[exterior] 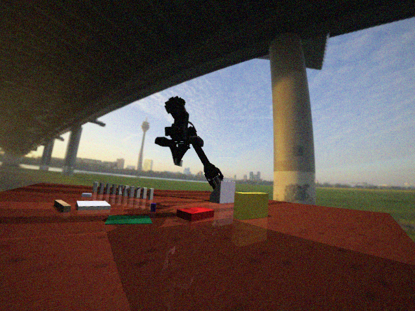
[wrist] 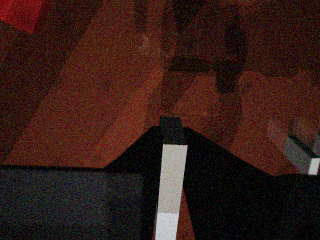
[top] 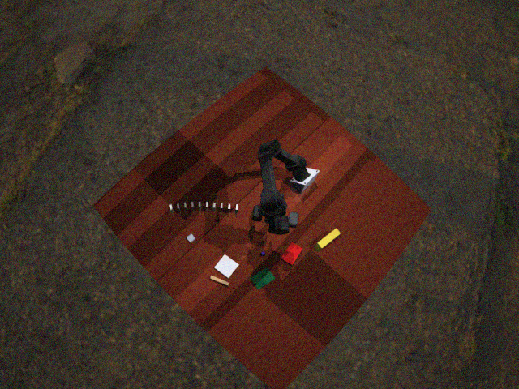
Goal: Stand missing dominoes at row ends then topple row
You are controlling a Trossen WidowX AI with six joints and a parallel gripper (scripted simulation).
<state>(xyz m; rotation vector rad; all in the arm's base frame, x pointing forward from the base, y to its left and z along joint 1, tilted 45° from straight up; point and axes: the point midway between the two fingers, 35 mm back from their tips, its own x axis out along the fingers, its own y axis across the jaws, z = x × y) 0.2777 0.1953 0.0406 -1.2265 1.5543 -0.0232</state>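
My gripper tip is now 15 cm above the red block, 14 cm to the right of it and 2 cm past it. From my gripper tip the other things lie so: green tile 16 cm below, 15 cm to the left, 15 cm ahead; white slab 25 cm ahead, 16 cm below, 1 cm to the left; purple piece 15 cm below, 8 cm ahead, 6 cm to the left.
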